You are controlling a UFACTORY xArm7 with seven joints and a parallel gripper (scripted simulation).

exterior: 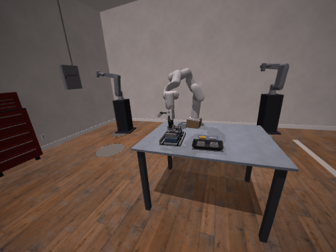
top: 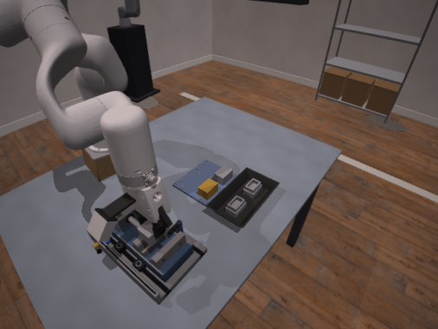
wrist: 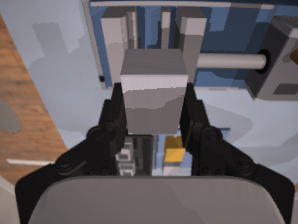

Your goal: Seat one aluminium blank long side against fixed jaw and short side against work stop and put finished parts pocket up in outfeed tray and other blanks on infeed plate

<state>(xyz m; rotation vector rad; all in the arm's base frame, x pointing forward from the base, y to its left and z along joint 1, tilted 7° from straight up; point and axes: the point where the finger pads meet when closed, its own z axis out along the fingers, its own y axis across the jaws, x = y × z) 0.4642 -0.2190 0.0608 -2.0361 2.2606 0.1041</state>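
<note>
Right now the black work stop rod is 1 cm ahead of my hand, 5 cm to the left of it and 8 cm below it. Round my hand: vise 7 cm behind, 1 cm to the left, 13 cm below; vise screw rod 8 cm behind, 2 cm to the left, 9 cm below; brass blank 3 cm behind, 28 cm to the left, 14 cm below.
</note>
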